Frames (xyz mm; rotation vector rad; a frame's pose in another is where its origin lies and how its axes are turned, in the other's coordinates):
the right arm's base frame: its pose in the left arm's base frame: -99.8 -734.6 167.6 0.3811 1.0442 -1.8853
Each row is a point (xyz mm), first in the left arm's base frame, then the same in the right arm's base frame.
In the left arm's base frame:
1: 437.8 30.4 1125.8
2: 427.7 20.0 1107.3
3: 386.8 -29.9 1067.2
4: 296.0 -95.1 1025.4
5: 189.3 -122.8 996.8
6: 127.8 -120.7 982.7
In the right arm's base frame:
1: -1322.1 -206.0 44.5
2: -1299.2 -202.7 40.2
3: -1223.9 -205.5 49.7
4: -1112.3 -245.7 62.7
5: -1021.9 -314.0 51.4
6: -981.6 -358.6 32.1

